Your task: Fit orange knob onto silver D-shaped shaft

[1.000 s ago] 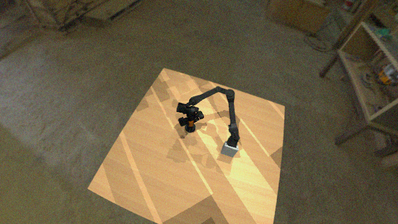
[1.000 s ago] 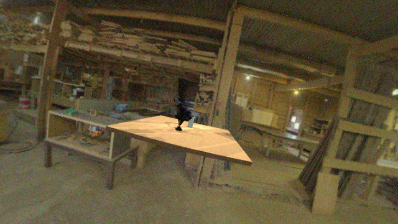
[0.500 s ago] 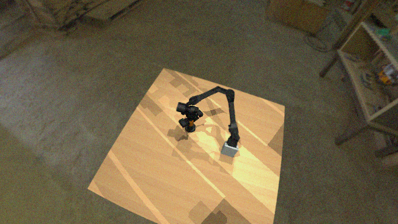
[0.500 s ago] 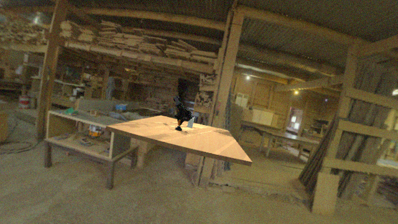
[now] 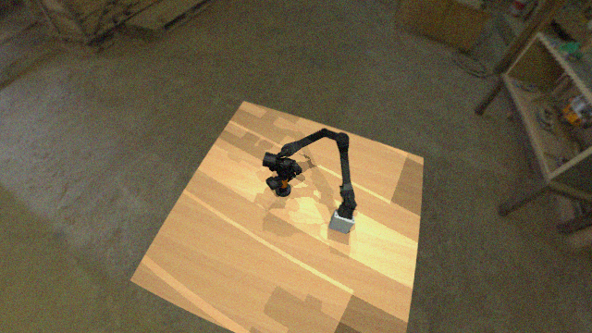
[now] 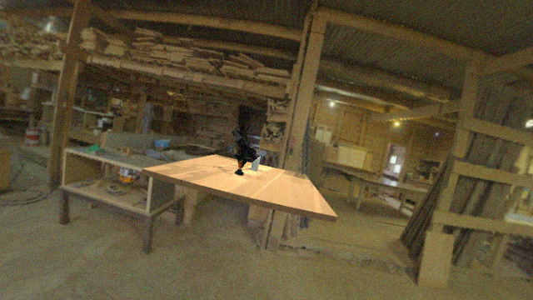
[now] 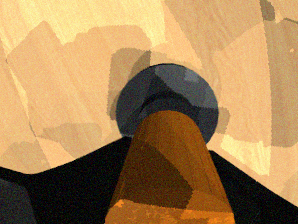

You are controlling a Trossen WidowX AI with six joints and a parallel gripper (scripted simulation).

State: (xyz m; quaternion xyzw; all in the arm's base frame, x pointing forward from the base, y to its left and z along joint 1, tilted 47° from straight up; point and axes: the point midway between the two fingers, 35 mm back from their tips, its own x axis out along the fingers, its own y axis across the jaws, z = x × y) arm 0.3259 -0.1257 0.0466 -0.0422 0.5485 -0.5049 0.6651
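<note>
My gripper tip is 30 mm below the orange knob. From my gripper tip the other things lie so: dark pedestal (40 mm below).
</note>
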